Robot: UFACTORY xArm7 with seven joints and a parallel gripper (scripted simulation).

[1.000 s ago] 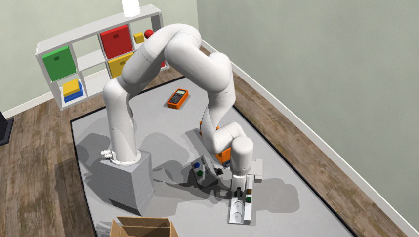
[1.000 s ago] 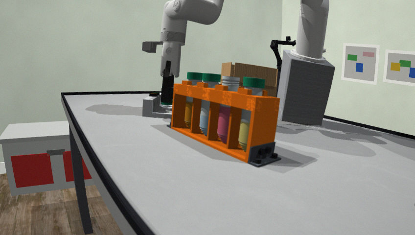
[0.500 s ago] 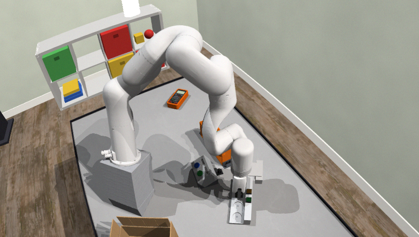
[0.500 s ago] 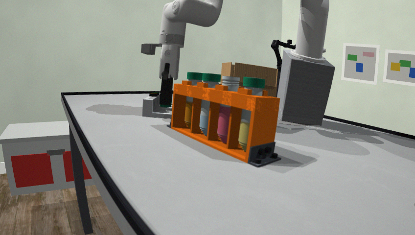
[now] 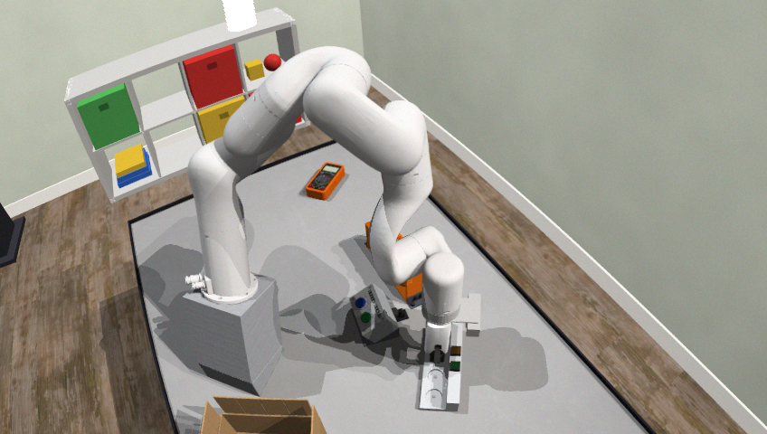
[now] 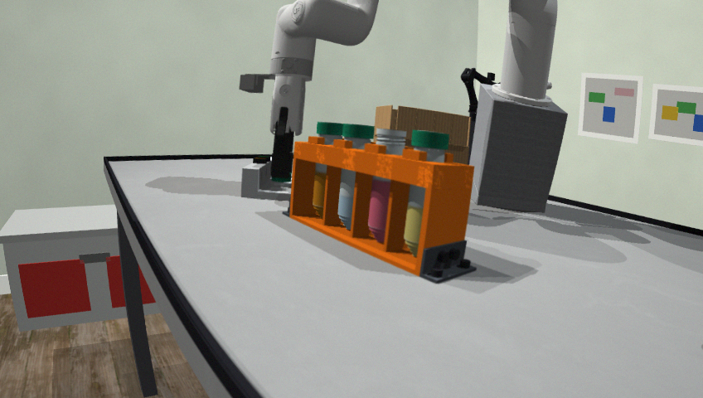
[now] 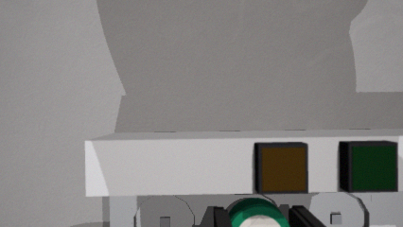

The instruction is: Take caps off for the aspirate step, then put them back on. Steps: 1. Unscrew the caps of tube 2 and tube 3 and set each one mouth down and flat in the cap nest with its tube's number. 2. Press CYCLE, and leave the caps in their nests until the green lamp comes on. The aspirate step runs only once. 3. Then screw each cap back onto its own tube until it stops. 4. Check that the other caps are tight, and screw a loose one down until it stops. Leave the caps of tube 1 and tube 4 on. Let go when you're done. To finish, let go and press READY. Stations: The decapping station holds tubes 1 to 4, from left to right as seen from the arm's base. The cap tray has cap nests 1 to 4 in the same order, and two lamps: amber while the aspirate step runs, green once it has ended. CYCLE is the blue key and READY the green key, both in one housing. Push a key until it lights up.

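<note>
Now: hand 21 cm to the right of the cap 4, 7 cm below it and 4 cm short of it. Also, from my hand: key housing: 16 cm to the left, 9 cm behind, 1 cm above; green ready key: 14 cm to the left, 11 cm behind, 2 cm above; cap 2: 2 cm below.
</note>
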